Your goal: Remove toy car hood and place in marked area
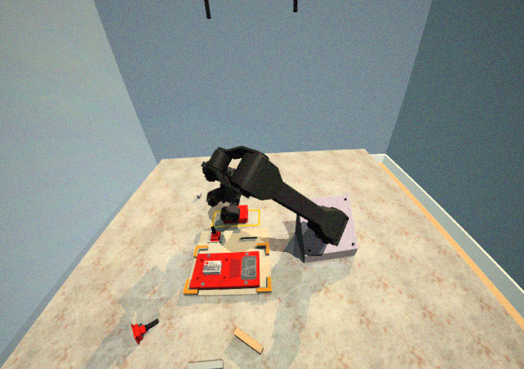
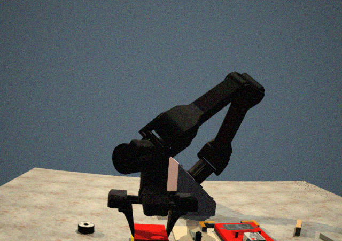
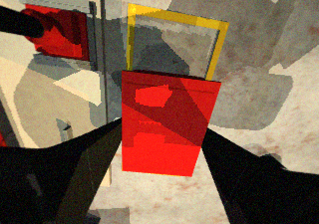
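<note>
My gripper tip is now right at the hood. Round my gripper tip: wooden block (40 cm to the left, 3 cm behind, 1 cm below).
</note>
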